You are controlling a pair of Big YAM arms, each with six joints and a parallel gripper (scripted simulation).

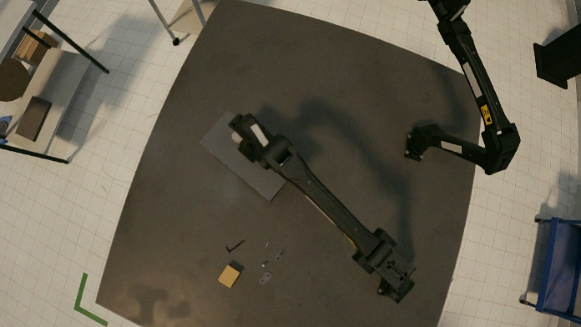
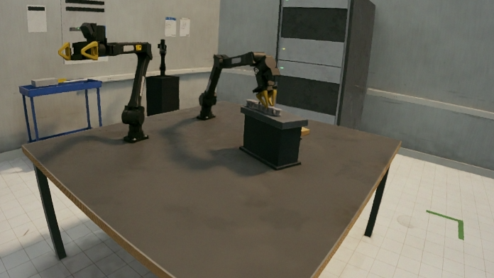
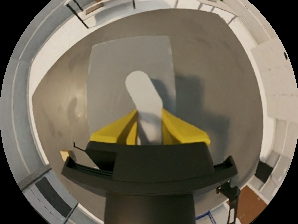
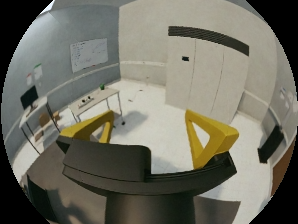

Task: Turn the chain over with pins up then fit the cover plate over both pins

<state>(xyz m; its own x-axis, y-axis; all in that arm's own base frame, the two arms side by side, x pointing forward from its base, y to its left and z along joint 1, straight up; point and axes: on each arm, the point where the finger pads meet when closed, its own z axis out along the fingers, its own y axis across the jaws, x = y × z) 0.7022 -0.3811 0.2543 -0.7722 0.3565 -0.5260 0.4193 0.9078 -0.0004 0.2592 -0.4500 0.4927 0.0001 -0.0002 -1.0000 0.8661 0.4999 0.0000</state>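
Now: left hand 40 mm to the right of the dark block and 150 mm above it.
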